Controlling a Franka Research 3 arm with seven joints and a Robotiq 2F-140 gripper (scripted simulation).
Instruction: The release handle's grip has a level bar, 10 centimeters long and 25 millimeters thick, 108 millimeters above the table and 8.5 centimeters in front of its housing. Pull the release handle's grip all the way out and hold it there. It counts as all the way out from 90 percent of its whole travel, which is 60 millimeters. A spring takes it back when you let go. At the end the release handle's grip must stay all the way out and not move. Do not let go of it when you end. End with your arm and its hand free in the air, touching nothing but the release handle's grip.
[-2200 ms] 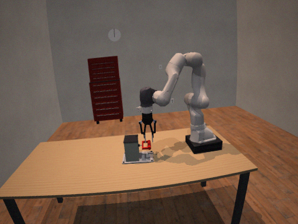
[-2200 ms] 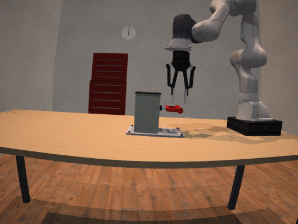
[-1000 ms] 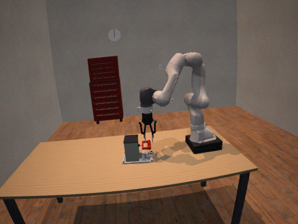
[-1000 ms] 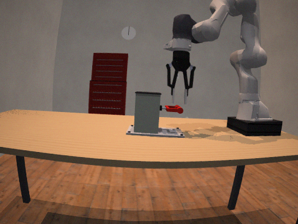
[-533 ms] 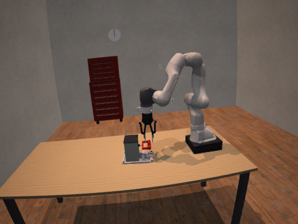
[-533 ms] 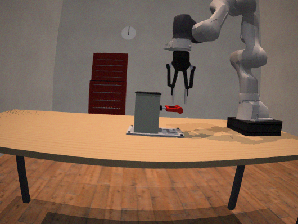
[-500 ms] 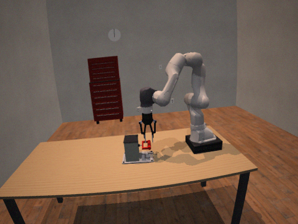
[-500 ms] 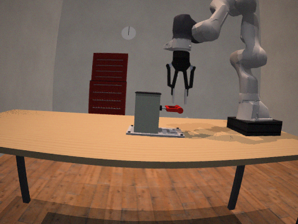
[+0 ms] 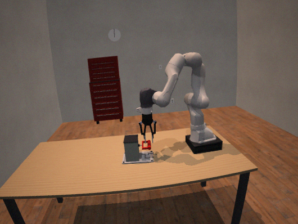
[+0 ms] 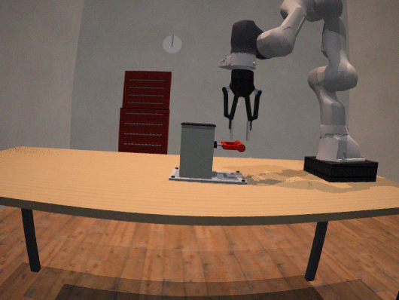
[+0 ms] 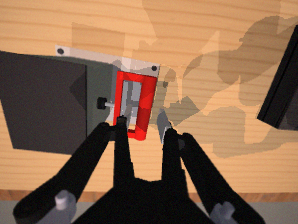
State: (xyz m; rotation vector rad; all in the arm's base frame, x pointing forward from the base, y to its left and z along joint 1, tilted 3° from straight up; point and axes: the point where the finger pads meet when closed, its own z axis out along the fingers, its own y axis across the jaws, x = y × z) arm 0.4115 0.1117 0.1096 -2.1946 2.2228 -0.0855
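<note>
Now: hand 15 cm above the base plate and 10 cm short of it.
</note>
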